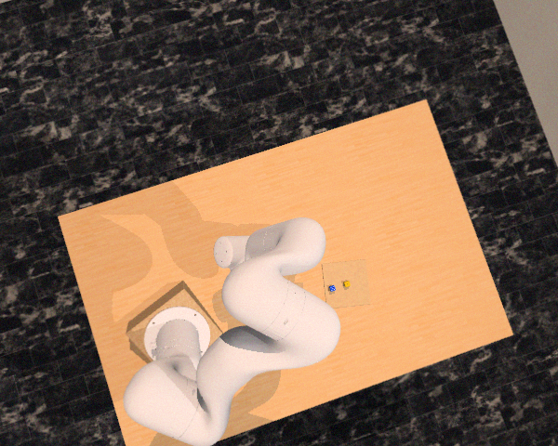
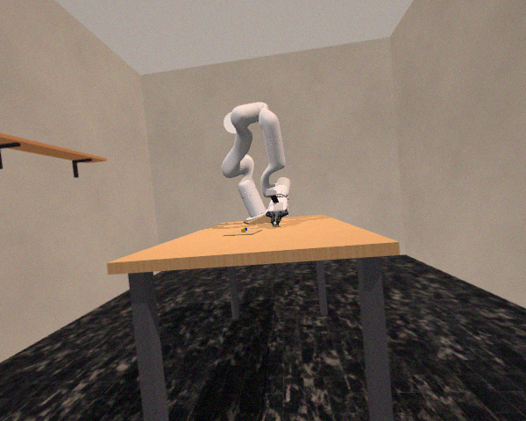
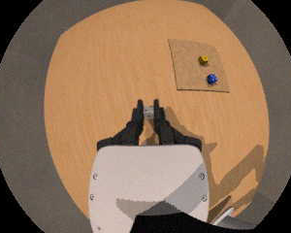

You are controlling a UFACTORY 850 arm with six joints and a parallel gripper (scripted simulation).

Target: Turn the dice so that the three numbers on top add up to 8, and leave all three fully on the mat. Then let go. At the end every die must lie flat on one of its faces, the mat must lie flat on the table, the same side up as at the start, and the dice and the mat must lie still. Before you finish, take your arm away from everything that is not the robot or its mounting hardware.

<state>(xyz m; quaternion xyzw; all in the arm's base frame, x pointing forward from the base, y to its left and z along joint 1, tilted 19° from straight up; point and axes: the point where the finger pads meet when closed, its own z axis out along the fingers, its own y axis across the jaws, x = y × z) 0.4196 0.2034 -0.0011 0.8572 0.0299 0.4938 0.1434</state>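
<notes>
Right now the white die is 10 mm ahead of my hand and 10 mm below it. Round my hand: tan mat 110 mm ahead, 130 mm to the right, 40 mm below; then blue die 60 mm ahead, 140 mm to the right, 30 mm below; then yellow die 110 mm ahead, 130 mm to the right, 30 mm below.
</notes>
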